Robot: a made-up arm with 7 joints.
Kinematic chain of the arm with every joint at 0, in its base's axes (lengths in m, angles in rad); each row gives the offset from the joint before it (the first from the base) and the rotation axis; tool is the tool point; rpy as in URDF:
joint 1: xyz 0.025 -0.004 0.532 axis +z
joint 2: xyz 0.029 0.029 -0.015 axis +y
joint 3: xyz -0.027 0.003 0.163 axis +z
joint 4: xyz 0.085 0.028 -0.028 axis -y
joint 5: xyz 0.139 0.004 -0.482 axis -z
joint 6: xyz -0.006 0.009 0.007 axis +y
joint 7: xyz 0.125 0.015 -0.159 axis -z
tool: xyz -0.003 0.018 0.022 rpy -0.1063 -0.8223 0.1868
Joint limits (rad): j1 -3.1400..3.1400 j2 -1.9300..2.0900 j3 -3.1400..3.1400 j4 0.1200..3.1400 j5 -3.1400..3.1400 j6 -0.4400..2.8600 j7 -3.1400..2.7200
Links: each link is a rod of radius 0.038 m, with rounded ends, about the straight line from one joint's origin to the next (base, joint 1, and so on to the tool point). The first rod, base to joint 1, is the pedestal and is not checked.
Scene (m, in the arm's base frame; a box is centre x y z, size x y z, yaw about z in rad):
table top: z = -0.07
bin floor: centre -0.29 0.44 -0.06 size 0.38 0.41 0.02 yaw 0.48
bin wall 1: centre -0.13 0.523 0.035 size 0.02 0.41 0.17 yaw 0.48
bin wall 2: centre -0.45 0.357 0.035 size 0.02 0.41 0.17 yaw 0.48
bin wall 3: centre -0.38 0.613 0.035 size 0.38 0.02 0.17 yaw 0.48
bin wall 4: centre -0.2 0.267 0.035 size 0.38 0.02 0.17 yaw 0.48
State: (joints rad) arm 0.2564 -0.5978 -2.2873 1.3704 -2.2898 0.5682 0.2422
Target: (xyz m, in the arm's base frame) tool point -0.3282 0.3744 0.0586
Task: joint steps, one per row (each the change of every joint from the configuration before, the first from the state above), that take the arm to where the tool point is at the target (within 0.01 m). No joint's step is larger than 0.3 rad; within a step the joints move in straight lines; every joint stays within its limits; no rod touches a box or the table.
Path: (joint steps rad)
1: -0.2908 0.1721 -0.2131 -0.1661 -0.0452 -0.1501 -0.0098
2: -0.2907 0.1722 -0.2132 -0.1662 -0.0453 -0.1501 -0.0098
3: -0.2908 0.1721 -0.2131 -0.1661 -0.0452 -0.1501 -0.0097
4: -0.2908 0.1721 -0.2131 -0.1662 -0.0453 -0.1501 -0.0098
5: 0.0492 -0.2576 -0.0001 0.1095 0.0395 0.2757 -0.0017
6: 0.0492 -0.2576 -0.0001 0.1094 0.0395 0.2758 -0.0016

